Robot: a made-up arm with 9 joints. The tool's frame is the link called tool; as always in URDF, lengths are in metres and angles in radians.
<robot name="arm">
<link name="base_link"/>
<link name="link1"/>
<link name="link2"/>
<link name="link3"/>
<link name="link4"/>
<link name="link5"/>
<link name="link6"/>
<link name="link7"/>
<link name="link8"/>
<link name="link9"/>
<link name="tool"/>
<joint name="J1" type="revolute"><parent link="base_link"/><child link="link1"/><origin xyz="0 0 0.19" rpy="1.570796 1.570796 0"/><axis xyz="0 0 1"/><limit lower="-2.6" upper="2.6"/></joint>
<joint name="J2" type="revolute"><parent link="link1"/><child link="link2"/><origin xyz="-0.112 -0.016 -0.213" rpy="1.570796 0 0"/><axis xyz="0 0 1"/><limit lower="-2.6" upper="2.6"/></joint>
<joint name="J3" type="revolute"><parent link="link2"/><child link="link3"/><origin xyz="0.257 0.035 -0.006" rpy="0 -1.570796 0"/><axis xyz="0 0 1"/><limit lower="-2.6" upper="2.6"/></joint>
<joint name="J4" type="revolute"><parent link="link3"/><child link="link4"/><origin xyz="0.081 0.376 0.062" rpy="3.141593 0 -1.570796"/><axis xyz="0 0 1"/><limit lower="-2.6" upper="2.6"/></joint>
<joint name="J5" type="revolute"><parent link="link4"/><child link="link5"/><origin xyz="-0.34 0.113 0.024" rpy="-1.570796 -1.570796 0"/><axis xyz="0 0 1"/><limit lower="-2.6" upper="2.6"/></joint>
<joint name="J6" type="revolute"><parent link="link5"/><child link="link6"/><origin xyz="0.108 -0.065 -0.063" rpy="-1.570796 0 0"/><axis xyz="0 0 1"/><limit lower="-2.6" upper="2.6"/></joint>
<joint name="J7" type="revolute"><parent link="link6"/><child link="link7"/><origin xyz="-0.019 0.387 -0.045" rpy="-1.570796 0 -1.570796"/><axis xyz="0 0 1"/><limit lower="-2.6" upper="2.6"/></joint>
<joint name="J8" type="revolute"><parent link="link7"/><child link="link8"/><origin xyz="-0.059 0.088 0.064" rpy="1.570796 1.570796 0"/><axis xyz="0 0 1"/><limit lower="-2.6" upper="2.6"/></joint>
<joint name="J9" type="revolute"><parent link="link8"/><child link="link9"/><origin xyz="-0.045 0.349 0.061" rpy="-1.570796 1.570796 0"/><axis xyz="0 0 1"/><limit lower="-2.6" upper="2.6"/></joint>
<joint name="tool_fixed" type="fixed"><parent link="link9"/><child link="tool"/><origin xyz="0.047 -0.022 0.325" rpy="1.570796 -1.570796 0"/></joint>
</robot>
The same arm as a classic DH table. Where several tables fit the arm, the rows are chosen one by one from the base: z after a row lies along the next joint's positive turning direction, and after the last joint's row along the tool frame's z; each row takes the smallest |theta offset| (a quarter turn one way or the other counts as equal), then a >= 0, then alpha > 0; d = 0 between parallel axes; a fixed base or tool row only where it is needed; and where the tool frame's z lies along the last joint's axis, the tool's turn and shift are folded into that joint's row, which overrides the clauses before.
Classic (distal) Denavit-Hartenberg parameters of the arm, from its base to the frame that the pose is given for. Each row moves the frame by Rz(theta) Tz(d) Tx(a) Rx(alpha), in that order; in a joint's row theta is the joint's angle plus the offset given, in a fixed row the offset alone. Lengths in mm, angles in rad.
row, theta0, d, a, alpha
base (fixed), 0.0000, 190.0, 0.0, 1.5708
J1, 1.5708, -213.0, 112.0, -1.5708
J2, -1.5708, 10.0, 35.0, -1.5708
J3, -0.2122, 0.0, 384.6, 3.1416
J4, -0.2122, 219.0, 340.0, 1.5708
J5, 1.5708, 50.0, 108.0, -1.5708
J6, 1.5708, -110.0, 387.0, 1.5708
J7, 0.0000, 45.0, 59.0, -1.5708
J8, -1.5708, -27.0, 45.0, 1.5708
J9, -1.5708, 674.0, 47.0, 1.5708
tool (fixed), 1.5708, 22.0, 0.0, 0.0000
Joint limits (rad, base to tool): -2.6000..2.6000 -2.6000..2.6000 -2.6000..2.6000 -2.6000..2.6000 -2.6000..2.6000 -2.6000..2.6000 -2.6000..2.6000 -2.6000..2.6000 -2.6000..2.6000

